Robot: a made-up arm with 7 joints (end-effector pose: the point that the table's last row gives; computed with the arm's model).
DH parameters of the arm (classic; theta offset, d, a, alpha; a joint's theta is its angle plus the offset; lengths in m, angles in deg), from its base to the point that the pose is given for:
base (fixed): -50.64 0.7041 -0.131 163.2
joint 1: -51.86 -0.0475 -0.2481 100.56
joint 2: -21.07 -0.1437 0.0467 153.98
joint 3: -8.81 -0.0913 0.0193 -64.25
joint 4: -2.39 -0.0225 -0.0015 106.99
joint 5: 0 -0.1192 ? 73.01
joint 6: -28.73 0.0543 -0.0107 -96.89
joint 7: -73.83 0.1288 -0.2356 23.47
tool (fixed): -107.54 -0.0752 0 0
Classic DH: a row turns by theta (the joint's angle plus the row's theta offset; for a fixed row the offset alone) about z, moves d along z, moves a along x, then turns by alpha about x.
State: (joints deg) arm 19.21 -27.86 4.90 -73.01 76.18 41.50 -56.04
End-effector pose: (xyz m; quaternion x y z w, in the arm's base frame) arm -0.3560 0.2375 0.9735 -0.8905 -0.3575 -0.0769 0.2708
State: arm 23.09 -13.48 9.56 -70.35 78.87 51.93 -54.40
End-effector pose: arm -0.3238 0.2679 0.9346 -0.9151 -0.3173 -0.0759 0.2369
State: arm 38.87 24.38 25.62 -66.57 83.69 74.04 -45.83
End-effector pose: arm -0.2381 0.3489 0.8337 -0.9681 -0.1659 -0.0855 0.1674
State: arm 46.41 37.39 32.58 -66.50 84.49 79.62 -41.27
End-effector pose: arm -0.1968 0.3755 0.8055 -0.9800 -0.0842 -0.0973 0.1521
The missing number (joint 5, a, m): 0.0595
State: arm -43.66 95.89 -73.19 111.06 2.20 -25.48 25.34
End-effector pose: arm -0.2096 -0.1501 0.6025 0.4699 -0.6086 -0.3021 0.5635
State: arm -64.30 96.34 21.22 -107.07 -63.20 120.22 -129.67
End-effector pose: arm -0.2877 -0.1952 0.8245 -0.5259 0.0744 -0.3944 0.7499
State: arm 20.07 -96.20 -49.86 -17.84 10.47 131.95 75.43
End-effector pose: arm -0.0923 0.2955 1.1238 -0.8750 0.1824 -0.0566 0.4448
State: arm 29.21 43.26 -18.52 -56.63 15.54 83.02 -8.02
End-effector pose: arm -0.0745 0.0955 0.7536 -0.5838 0.2589 0.2614 0.7238
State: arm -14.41 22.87 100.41 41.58 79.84 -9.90 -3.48
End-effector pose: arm -0.3249 -0.1635 0.6419 0.2906 0.3554 0.0878 0.8841
